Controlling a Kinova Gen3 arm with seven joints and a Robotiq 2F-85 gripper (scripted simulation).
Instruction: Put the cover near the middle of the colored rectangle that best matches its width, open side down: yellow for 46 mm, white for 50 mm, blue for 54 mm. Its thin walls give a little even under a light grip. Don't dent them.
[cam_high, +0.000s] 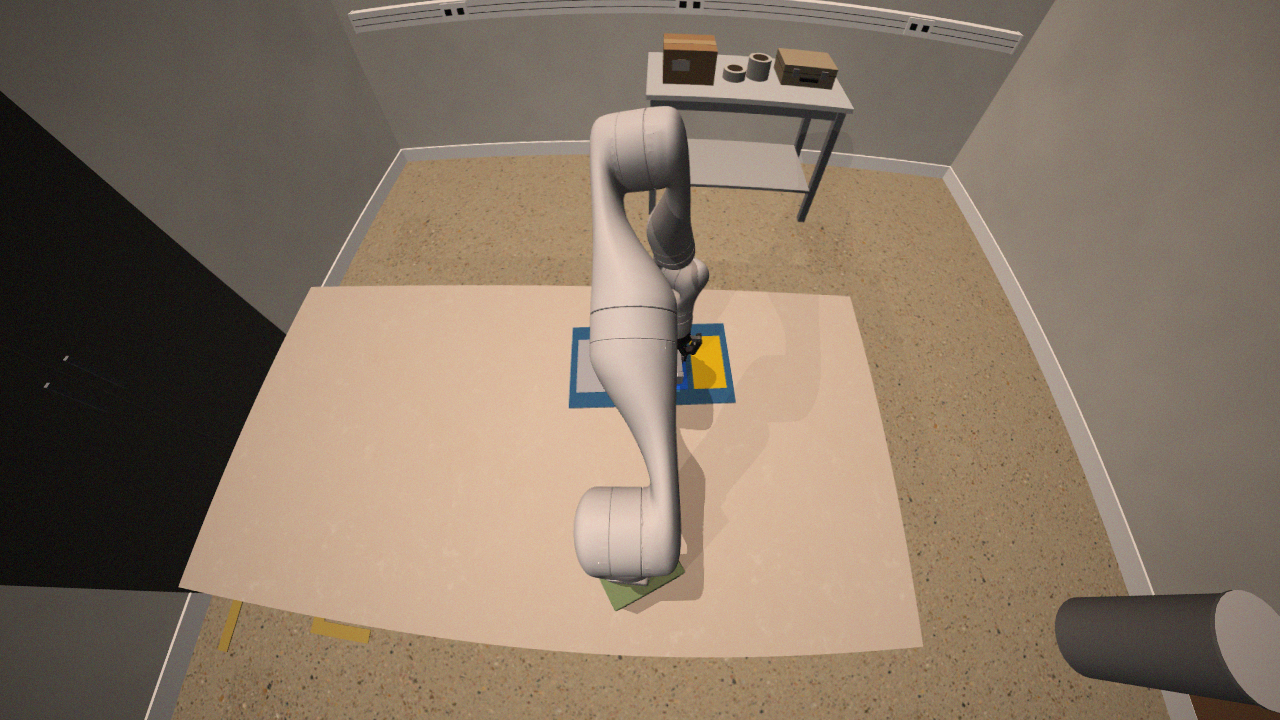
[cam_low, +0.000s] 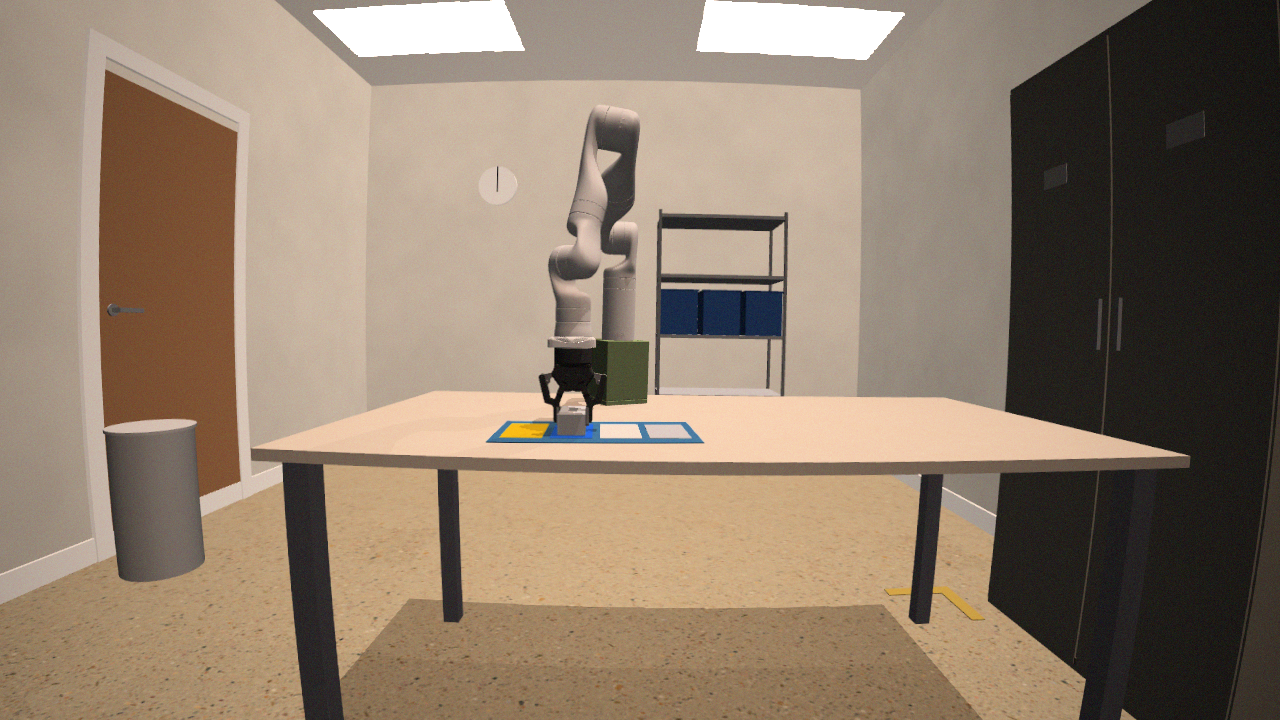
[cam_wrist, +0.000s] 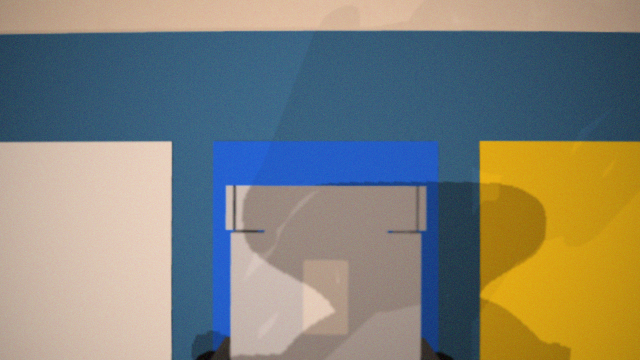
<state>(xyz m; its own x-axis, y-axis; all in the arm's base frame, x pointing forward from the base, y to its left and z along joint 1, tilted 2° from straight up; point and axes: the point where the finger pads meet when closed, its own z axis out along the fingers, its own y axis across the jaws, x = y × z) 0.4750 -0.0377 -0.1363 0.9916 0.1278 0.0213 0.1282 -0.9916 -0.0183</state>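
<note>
The cover is 10 mm below my hand. From my hand the other things lie so: mat (50 mm to the left, 40 mm ahead, 30 mm below).
</note>
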